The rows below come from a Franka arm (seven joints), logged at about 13 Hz.
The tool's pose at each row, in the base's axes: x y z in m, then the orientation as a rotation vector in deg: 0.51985, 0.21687, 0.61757, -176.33, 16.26, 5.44; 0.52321, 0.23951, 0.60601, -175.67, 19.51, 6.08; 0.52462, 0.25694, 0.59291, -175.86, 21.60, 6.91; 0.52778, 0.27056, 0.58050, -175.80, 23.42, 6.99; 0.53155, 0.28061, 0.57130, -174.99, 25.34, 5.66; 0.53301, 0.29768, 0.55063, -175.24, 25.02, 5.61; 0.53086, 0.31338, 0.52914, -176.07, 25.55, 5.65; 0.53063, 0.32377, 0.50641, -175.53, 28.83, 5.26; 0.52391, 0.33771, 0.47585, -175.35, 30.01, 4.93; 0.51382, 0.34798, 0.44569, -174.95, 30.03, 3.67; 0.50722, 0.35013, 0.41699, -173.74, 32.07, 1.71; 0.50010, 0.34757, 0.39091, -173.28, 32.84, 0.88; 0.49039, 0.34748, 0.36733, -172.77, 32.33, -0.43; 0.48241, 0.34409, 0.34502, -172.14, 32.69, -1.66; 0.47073, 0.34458, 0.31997, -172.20, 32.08, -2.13
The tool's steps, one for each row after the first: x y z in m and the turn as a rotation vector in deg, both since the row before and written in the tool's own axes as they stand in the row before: -0.00004, -0.02235, 0.01258, 0.34, -0.40, 2.13; -0.00144, -0.01668, 0.01404, -0.47, -0.44, 1.36; 0.00082, -0.01351, 0.01289, -0.13, 0.00, 1.18; 0.00179, -0.01038, 0.00943, 0.75, 0.78, 1.26; -0.00194, -0.01585, 0.02158, -0.20, 0.06, -0.22; -0.00492, -0.01357, 0.02246, -0.88, 0.12, 0.29; -0.00162, -0.00931, 0.02314, 0.15, 0.27, 2.13; -0.00884, -0.01027, 0.03146, 0.05, 0.22, 0.76; -0.01108, -0.00555, 0.03104, 0.55, 0.72, 0.03; -0.00555, 0.00119, 0.02898, 1.10, 1.12, 1.39; -0.00497, 0.00632, 0.02594, 0.42, 0.48, 0.53; -0.00849, 0.00506, 0.02351, 0.74, 0.72, -0.29; -0.00602, 0.00767, 0.02186, 0.69, 0.70, 0.28; -0.01112, 0.00595, 0.02460, 0.11, 0.28, -0.41
